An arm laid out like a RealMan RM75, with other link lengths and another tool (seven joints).
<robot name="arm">
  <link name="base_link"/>
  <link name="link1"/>
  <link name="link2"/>
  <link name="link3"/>
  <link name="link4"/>
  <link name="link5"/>
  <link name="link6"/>
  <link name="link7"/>
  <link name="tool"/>
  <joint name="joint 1" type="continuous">
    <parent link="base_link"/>
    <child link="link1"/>
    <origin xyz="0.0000 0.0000 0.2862"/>
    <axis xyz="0 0 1"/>
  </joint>
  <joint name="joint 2" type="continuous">
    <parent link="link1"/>
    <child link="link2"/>
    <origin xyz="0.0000 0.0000 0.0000"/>
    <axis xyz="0 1 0"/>
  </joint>
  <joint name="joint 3" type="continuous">
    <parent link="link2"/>
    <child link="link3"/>
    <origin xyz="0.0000 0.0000 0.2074"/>
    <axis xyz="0 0 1"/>
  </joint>
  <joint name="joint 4" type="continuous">
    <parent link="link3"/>
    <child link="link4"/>
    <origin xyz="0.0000 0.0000 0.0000"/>
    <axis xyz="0 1 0"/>
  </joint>
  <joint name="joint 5" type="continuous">
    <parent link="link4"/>
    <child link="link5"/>
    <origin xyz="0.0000 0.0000 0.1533"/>
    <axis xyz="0 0 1"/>
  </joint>
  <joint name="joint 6" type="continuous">
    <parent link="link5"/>
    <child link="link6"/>
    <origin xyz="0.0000 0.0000 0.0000"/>
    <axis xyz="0 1 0"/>
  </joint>
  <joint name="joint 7" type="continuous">
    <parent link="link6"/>
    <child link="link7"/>
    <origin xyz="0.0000 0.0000 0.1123"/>
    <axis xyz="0 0 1"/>
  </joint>
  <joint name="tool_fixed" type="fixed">
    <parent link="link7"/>
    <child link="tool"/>
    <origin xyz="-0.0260 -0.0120 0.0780" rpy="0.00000 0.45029 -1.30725"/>
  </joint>
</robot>
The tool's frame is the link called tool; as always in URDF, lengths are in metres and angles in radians. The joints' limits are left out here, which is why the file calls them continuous.
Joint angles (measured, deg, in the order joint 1, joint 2, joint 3, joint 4, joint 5, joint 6, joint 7), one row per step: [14.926, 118.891, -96.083, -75.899, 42.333, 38.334, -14.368]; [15.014, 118.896, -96.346, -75.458, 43.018, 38.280, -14.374]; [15.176, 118.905, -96.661, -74.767, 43.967, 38.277, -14.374]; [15.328, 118.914, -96.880, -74.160, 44.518, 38.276, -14.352]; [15.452, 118.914, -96.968, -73.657, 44.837, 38.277, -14.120]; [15.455, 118.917, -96.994, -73.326, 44.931, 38.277, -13.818]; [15.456, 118.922, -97.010, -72.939, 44.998, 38.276, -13.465]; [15.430, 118.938, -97.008, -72.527, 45.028, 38.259, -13.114]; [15.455, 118.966, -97.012, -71.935, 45.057, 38.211, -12.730]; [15.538, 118.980, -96.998, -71.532, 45.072, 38.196, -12.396]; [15.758, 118.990, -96.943, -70.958, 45.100, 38.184, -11.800]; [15.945, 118.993, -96.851, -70.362, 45.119, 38.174, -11.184]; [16.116, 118.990, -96.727, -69.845, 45.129, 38.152, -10.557]
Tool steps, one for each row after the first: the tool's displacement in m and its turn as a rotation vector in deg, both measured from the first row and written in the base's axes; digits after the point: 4 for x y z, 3 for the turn. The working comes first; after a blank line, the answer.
Tool pose at each row, in the base's axes (x y z in m, rotation vector in deg; the steps are taken from these numbers as rounded here): [0.1866, 0.3438, 0.0334, -128.081, -7.566, -49.579]; [0.1867, 0.3429, 0.0310, -128.758, -7.198, -49.199]; [0.1872, 0.3415, 0.0275, -129.757, -6.616, -48.743]; [0.1881, 0.3405, 0.0248, -130.454, -6.207, -48.604]; [0.1894, 0.3399, 0.0232, -130.962, -5.601, -48.547]; [0.1910, 0.3394, 0.0224, -131.278, -4.973, -48.604]; [0.1930, 0.3387, 0.0215, -131.613, -4.246, -48.710]; [0.1953, 0.3380, 0.0206, -131.924, -3.472, -48.866]; [0.1982, 0.3372, 0.0193, -132.297, -2.586, -49.102]; [0.1998, 0.3369, 0.0185, -132.552, -1.957, -49.220]; [0.2017, 0.3368, 0.0176, -132.904, -0.991, -49.296]; [0.2041, 0.3367, 0.0168, -133.239, 0.088, -49.409]; [0.2062, 0.3367, 0.0164, -133.496, 1.173, -49.466]

[0.0001, -0.0009, -0.0024, -0.427, 0.516, -0.291]; [0.0006, -0.0023, -0.0059, -1.072, 1.214, -0.786]; [0.0015, -0.0033, -0.0086, -1.559, 1.575, -1.200]; [0.0028, -0.0039, -0.0102, -1.835, 1.894, -1.720]; [0.0044, -0.0044, -0.0110, -1.955, 2.099, -2.242]; [0.0064, -0.0051, -0.0119, -2.077, 2.301, -2.853]; [0.0087, -0.0058, -0.0128, -2.177, 2.476, -3.506]; [0.0116, -0.0066, -0.0141, -2.322, 2.640, -4.279]; [0.0132, -0.0069, -0.0149, -2.409, 2.788, -4.807]; [0.0151, -0.0070, -0.0158, -2.491, 3.078, -5.569]; [0.0175, -0.0071, -0.0166, -2.541, 3.369, -6.415]; [0.0196, -0.0071, -0.0170, -2.513, 3.683, -7.224]
